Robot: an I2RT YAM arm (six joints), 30 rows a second.
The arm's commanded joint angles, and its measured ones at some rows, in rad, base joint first. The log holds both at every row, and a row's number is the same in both.
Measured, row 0:
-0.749 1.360 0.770 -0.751 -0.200 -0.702
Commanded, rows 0 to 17:
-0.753 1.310 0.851 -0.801 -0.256 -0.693
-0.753 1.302 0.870 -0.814 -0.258 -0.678
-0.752 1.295 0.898 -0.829 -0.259 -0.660
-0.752 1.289 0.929 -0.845 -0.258 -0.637
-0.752 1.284 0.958 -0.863 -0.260 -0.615
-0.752 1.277 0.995 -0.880 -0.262 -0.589
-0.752 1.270 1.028 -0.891 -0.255 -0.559
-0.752 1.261 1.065 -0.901 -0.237 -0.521
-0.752 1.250 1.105 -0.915 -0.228 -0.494
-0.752 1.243 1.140 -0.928 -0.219 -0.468
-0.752 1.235 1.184 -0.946 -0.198 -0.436
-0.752 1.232 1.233 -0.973 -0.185 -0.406
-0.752 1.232 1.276 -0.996 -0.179 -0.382
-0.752 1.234 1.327 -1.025 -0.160 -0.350
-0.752 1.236 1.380 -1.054 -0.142 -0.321
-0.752 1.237 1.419 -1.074 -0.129 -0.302
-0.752 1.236 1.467 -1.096 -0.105 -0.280
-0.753 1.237 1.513 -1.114 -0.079 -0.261
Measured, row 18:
-0.749 1.263 1.407 -1.028 -0.147 -0.374
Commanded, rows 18 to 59:
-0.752 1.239 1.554 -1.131 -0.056 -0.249
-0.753 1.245 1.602 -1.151 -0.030 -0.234
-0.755 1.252 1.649 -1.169 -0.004 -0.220
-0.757 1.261 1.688 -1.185 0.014 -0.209
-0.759 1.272 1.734 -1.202 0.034 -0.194
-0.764 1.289 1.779 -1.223 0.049 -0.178
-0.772 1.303 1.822 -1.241 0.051 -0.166
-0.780 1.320 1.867 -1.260 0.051 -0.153
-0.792 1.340 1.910 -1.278 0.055 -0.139
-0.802 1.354 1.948 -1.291 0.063 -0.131
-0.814 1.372 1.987 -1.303 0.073 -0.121
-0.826 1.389 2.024 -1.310 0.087 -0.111
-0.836 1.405 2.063 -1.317 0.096 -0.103
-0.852 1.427 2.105 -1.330 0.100 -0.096
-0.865 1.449 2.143 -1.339 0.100 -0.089
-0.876 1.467 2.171 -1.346 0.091 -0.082
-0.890 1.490 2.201 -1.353 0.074 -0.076
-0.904 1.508 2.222 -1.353 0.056 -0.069
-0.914 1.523 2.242 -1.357 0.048 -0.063
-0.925 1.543 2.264 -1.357 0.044 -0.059
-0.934 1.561 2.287 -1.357 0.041 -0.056
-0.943 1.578 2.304 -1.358 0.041 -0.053
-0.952 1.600 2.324 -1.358 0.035 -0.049
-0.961 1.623 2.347 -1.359 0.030 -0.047
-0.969 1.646 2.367 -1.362 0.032 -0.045
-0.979 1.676 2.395 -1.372 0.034 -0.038
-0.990 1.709 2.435 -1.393 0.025 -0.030
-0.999 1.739 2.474 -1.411 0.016 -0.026
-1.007 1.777 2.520 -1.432 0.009 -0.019
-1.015 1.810 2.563 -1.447 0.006 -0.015
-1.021 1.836 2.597 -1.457 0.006 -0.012
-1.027 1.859 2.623 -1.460 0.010 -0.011
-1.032 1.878 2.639 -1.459 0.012 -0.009
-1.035 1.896 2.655 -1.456 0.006 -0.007
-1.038 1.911 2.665 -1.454 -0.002 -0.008
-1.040 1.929 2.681 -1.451 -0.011 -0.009
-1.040 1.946 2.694 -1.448 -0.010 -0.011
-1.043 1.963 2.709 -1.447 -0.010 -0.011
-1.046 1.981 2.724 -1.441 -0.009 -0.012
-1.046 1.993 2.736 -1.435 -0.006 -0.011
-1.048 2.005 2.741 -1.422 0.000 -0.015
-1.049 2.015 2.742 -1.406 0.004 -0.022
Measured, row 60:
-1.041 1.976 2.721 -1.415 0.010 -0.044
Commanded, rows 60 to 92:
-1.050 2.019 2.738 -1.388 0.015 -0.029
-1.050 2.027 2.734 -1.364 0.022 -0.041
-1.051 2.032 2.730 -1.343 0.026 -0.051
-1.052 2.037 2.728 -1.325 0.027 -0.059
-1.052 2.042 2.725 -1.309 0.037 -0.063
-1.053 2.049 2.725 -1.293 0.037 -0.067
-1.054 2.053 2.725 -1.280 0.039 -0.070
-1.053 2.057 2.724 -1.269 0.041 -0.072
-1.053 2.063 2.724 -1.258 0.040 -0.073
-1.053 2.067 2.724 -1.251 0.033 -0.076
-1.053 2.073 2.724 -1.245 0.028 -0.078
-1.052 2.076 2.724 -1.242 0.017 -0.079
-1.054 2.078 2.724 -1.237 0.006 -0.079
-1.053 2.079 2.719 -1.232 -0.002 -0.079
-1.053 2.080 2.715 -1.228 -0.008 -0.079
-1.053 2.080 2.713 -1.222 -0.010 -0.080
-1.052 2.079 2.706 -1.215 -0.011 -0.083
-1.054 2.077 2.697 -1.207 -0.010 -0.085
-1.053 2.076 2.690 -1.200 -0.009 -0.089
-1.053 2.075 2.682 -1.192 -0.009 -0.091
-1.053 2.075 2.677 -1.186 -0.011 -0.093
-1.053 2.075 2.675 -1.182 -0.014 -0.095
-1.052 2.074 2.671 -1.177 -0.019 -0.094
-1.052 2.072 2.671 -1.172 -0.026 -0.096
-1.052 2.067 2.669 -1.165 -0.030 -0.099
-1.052 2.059 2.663 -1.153 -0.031 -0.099
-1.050 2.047 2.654 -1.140 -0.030 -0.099
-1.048 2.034 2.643 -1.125 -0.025 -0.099
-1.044 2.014 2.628 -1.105 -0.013 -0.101
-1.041 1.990 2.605 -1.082 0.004 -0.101
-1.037 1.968 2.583 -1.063 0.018 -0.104
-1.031 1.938 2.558 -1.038 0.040 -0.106
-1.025 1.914 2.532 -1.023 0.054 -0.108
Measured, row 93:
-1.040 2.007 2.562 -1.107 0.009 -0.102
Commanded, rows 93 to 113:
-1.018 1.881 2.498 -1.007 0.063 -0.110
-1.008 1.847 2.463 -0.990 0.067 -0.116
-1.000 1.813 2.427 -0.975 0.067 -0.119
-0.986 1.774 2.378 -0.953 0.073 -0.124
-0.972 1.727 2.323 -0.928 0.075 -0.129
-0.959 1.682 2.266 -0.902 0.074 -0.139
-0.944 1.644 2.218 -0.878 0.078 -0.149
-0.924 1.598 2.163 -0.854 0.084 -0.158
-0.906 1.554 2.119 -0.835 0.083 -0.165
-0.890 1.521 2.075 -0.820 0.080 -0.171
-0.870 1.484 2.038 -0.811 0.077 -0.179
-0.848 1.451 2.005 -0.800 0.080 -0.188
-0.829 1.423 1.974 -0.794 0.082 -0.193
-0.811 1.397 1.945 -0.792 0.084 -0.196
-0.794 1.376 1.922 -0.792 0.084 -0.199
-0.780 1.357 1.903 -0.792 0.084 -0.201
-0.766 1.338 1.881 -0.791 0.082 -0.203
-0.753 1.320 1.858 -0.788 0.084 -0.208
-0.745 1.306 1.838 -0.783 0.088 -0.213
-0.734 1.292 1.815 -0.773 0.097 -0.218
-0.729 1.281 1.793 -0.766 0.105 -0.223
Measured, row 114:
-0.746 1.299 1.839 -0.796 0.075 -0.201
